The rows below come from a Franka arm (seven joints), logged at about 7 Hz.
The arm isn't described. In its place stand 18 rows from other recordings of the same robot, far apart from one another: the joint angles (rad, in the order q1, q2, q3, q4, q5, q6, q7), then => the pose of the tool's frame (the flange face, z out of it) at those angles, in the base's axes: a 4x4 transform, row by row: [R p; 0 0 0 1], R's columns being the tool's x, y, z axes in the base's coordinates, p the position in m.
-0.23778 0.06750 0.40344 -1.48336 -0.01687 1.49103 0.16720 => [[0.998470, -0.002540, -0.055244, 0.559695], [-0.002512, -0.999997, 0.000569, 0.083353], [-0.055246, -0.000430, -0.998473, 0.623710], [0, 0, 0, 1]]
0.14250 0.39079 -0.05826 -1.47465 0.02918 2.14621 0.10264 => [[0.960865, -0.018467, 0.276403, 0.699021], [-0.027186, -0.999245, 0.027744, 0.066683], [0.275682, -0.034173, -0.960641, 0.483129], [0, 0, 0, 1]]
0.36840 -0.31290 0.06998 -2.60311 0.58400 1.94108 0.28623 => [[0.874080, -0.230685, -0.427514, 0.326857], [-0.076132, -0.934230, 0.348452, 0.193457], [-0.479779, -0.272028, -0.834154, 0.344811], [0, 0, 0, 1]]
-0.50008 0.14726 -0.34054 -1.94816 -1.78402 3.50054 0.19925 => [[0.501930, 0.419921, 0.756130, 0.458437], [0.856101, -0.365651, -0.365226, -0.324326], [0.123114, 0.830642, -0.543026, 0.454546], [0, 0, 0, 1]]
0.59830 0.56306 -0.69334 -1.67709 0.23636 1.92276 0.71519 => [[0.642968, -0.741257, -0.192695, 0.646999], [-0.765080, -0.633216, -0.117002, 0.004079], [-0.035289, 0.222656, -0.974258, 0.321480], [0, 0, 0, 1]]
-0.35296 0.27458 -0.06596 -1.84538 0.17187 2.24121 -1.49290 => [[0.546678, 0.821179, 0.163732, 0.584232], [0.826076, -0.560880, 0.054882, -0.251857], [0.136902, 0.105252, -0.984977, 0.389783], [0, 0, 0, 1]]
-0.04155 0.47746 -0.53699 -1.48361 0.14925 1.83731 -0.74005 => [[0.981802, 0.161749, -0.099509, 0.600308], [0.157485, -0.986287, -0.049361, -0.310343], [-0.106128, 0.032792, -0.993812, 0.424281], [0, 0, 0, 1]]
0.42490 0.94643 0.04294 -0.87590 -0.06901 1.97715 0.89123 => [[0.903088, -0.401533, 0.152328, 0.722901], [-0.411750, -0.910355, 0.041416, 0.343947], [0.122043, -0.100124, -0.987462, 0.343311], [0, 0, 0, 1]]
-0.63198 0.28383 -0.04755 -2.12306 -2.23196 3.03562 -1.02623 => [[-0.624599, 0.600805, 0.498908, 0.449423], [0.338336, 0.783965, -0.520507, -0.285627], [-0.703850, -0.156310, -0.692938, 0.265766], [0, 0, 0, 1]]
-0.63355 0.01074 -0.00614 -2.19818 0.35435 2.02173 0.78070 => [[-0.024054, -0.997672, 0.063808, 0.422904], [-0.938753, 0.044488, 0.341707, -0.289599], [-0.343750, -0.051680, -0.937638, 0.366999], [0, 0, 0, 1]]
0.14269 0.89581 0.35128 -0.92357 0.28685 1.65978 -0.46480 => [[0.711577, 0.634821, -0.301099, 0.703131], [0.693099, -0.563957, 0.448961, 0.292201], [0.115203, -0.528162, -0.841292, 0.365920], [0, 0, 0, 1]]
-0.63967 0.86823 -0.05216 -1.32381 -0.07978 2.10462 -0.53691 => [[0.986762, -0.091491, -0.133901, 0.567636], [-0.096509, -0.994835, -0.031467, -0.464235], [-0.130330, 0.043973, -0.990495, 0.204401], [0, 0, 0, 1]]
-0.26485 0.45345 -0.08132 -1.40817 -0.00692 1.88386 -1.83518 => [[0.071259, 0.997424, 0.008237, 0.656213], [0.996356, -0.070790, -0.047576, -0.226934], [-0.046871, 0.011597, -0.998834, 0.445688], [0, 0, 0, 1]]
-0.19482 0.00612 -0.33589 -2.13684 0.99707 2.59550 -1.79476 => [[0.599687, 0.372470, 0.708267, 0.485930], [0.448058, -0.889616, 0.088470, -0.304030], [0.663038, 0.264290, -0.700379, 0.444863], [0, 0, 0, 1]]
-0.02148 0.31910 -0.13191 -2.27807 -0.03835 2.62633 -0.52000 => [[0.918390, 0.395013, 0.022917, 0.531942], [0.395654, -0.916156, -0.064152, -0.082512], [-0.004346, 0.067984, -0.997677, 0.218467], [0, 0, 0, 1]]
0.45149 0.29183 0.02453 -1.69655 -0.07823 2.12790 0.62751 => [[0.981831, -0.113823, 0.151829, 0.585712], [-0.116879, -0.993081, 0.011329, 0.296477], [0.149489, -0.028869, -0.988342, 0.438011], [0, 0, 0, 1]]
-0.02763 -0.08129 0.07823 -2.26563 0.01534 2.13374 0.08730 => [[0.997652, -0.045664, -0.051038, 0.499839], [-0.045515, -0.998955, 0.004072, 0.026213], [-0.051170, -0.001739, -0.998688, 0.389574], [0, 0, 0, 1]]
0.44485 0.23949 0.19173 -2.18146 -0.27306 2.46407 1.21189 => [[0.922455, -0.365080, 0.125673, 0.453149], [-0.359939, -0.930896, -0.062257, 0.334409], [0.139717, 0.012194, -0.990116, 0.285623], [0, 0, 0, 1]]
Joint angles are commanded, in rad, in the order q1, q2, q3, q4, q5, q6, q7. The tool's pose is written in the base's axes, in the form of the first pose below.
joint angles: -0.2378, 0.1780, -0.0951, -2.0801, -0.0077, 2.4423, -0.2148
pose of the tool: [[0.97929, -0.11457, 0.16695, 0.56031], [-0.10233, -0.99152, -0.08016, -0.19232], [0.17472, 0.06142, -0.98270, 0.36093], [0, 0, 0, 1]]
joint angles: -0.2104, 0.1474, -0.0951, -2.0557, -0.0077, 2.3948, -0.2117
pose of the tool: [[0.98000, -0.09151, 0.17672, 0.56619], [-0.07923, -0.99400, -0.07536, -0.17722], [0.18256, 0.05985, -0.98137, 0.38517], [0, 0, 0, 1]]
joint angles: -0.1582, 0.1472, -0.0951, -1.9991, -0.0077, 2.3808, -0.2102
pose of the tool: [[0.97434, -0.04315, 0.22092, 0.58649], [-0.02682, -0.99672, -0.07642, -0.15015], [0.22350, 0.06853, -0.97229, 0.41047], [0, 0, 0, 1]]
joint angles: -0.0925, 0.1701, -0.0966, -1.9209, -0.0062, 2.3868, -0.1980
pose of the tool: [[0.95898, 0.00520, 0.28342, 0.61364], [0.02729, -0.99688, -0.07405, -0.11492], [0.28215, 0.07875, -0.95613, 0.43496], [0, 0, 0, 1]]
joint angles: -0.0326, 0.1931, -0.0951, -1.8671, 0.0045, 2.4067, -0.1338
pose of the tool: [[0.94188, -0.00206, 0.33594, 0.63354], [0.01806, -0.99822, -0.05676, -0.07805], [0.33546, 0.05953, -0.94017, 0.44936], [0, 0, 0, 1]]
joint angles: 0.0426, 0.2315, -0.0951, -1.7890, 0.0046, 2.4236, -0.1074
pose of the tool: [[0.91883, 0.04682, 0.39186, 0.65660], [0.06643, -0.99712, -0.03663, -0.02993], [0.38902, 0.05969, -0.91929, 0.46574], [0, 0, 0, 1]]
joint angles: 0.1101, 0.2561, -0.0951, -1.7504, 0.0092, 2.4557, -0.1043
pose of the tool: [[0.89372, 0.10784, 0.43547, 0.66821], [0.12361, -0.99230, -0.00796, 0.01545], [0.43126, 0.06094, -0.90017, 0.47305], [0, 0, 0, 1]]
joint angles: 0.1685, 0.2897, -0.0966, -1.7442, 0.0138, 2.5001, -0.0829
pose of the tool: [[0.88117, 0.14314, 0.45060, 0.67408], [0.15141, -0.98831, 0.01788, 0.05466], [0.44789, 0.05247, -0.89255, 0.45932], [0, 0, 0, 1]]
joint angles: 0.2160, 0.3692, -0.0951, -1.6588, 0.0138, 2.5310, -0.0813
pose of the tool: [[0.85494, 0.19093, 0.48231, 0.69429], [0.19654, -0.97970, 0.03945, 0.09281], [0.48005, 0.06107, -0.87511, 0.45212], [0, 0, 0, 1]]
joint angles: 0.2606, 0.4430, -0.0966, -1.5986, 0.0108, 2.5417, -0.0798
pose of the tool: [[0.84553, 0.23566, 0.47911, 0.70655], [0.23999, -0.96931, 0.05325, 0.12769], [0.47695, 0.06996, -0.87614, 0.43199], [0, 0, 0, 1]]
